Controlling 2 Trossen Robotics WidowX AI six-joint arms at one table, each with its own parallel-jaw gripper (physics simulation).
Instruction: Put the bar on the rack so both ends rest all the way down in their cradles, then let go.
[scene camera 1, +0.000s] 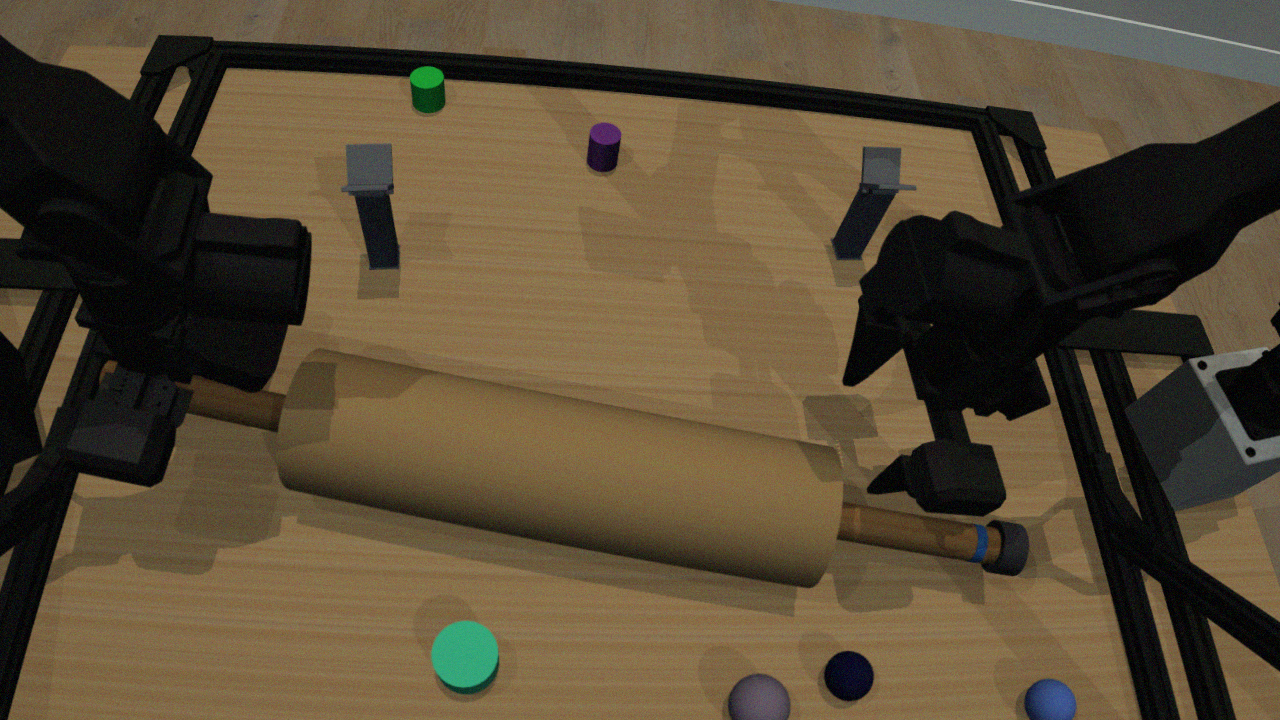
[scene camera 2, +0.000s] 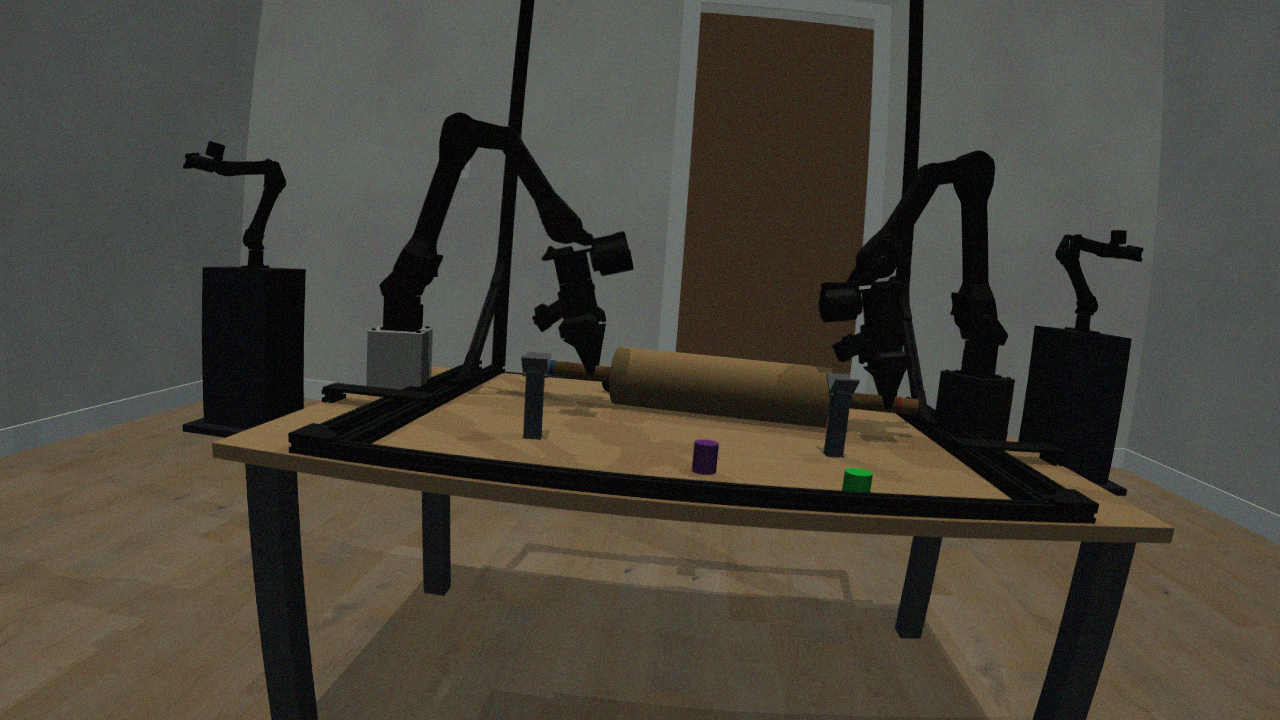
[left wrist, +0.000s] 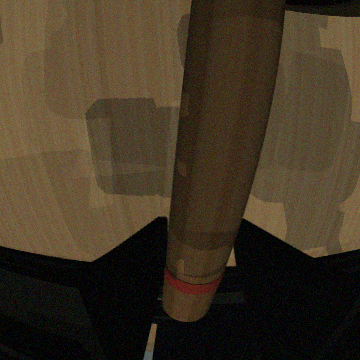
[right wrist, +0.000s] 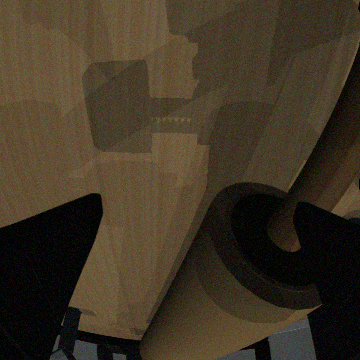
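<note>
The bar has a thick tan middle and thin brown ends, one with a red band, the other with a blue band and dark cap. It lies slanted, off the rack. The rack is two grey posts with cradles; one cradle is at the left in scene camera 1, the other at the right. My left gripper is shut on the red-banded end. My right gripper is open; one finger overlaps the blue-banded end in its wrist view.
Near the far frame rail stand a green cylinder and a purple cylinder. On the near side lie a teal disc, a mauve ball, a dark blue ball and a blue ball.
</note>
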